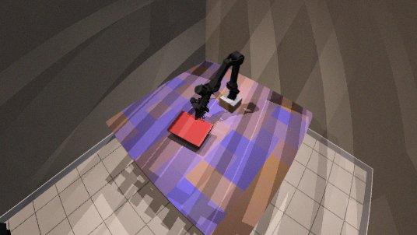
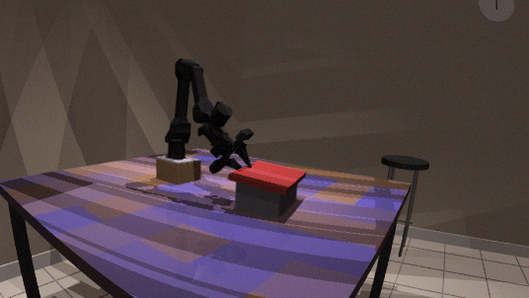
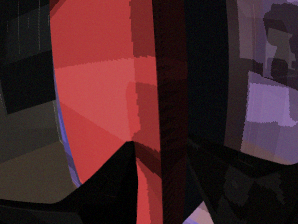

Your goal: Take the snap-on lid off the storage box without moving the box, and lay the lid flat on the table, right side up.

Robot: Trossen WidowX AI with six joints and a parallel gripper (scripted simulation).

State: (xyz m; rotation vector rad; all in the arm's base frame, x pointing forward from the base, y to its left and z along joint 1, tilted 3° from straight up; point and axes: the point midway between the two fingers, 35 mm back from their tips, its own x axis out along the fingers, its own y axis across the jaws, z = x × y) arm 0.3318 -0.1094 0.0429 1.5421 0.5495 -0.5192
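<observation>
Right now my gripper tip is 8 cm short of the red lid. The rest, counted from my gripper tip: dark grey storage box (7 cm ahead, 6 cm below).
</observation>
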